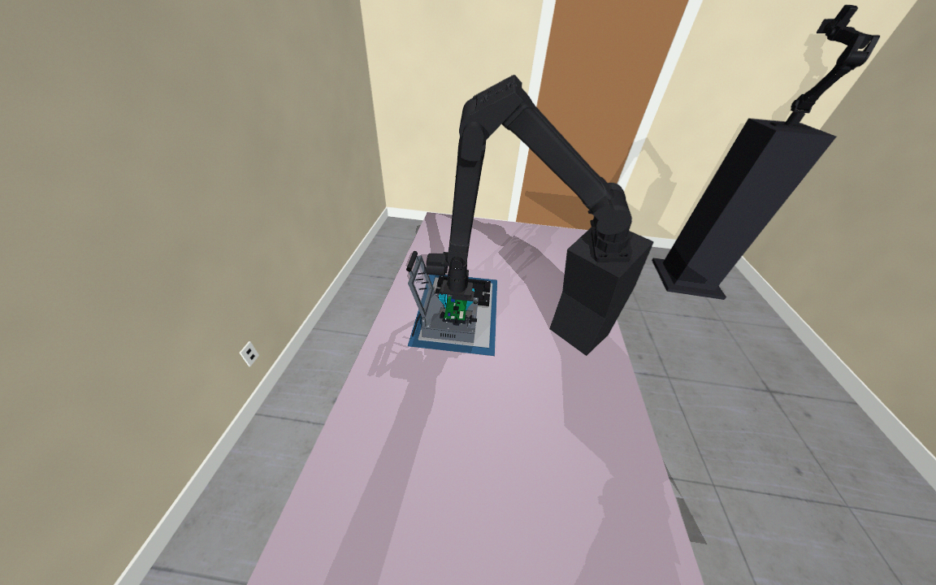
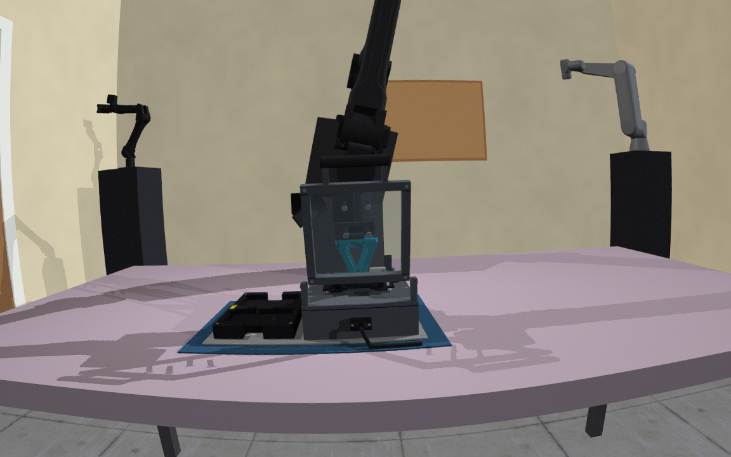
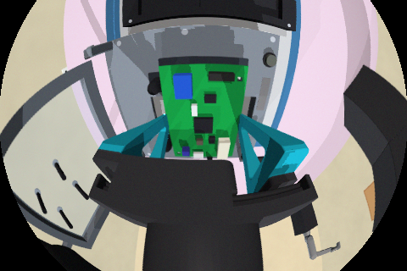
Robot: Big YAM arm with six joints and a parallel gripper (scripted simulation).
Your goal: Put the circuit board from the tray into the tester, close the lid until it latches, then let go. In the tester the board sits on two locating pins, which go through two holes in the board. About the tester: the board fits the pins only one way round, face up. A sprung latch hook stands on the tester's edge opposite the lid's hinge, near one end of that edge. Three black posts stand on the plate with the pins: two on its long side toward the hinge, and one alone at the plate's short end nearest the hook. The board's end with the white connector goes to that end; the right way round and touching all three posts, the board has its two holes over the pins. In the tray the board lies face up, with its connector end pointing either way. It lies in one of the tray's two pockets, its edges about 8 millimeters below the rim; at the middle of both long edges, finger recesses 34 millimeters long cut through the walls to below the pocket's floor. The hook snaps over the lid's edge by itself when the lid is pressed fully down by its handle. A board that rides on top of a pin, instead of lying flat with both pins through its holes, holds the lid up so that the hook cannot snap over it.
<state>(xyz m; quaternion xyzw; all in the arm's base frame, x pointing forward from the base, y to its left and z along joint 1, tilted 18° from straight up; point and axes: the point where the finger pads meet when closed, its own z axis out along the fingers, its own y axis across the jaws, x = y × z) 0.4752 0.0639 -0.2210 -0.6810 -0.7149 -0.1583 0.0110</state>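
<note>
My gripper is now right at the green circuit board. Round my hand: pin plate (1 cm to the left, 1 cm below); lid (12 cm ahead, 1 cm to the left, 10 cm above).
</note>
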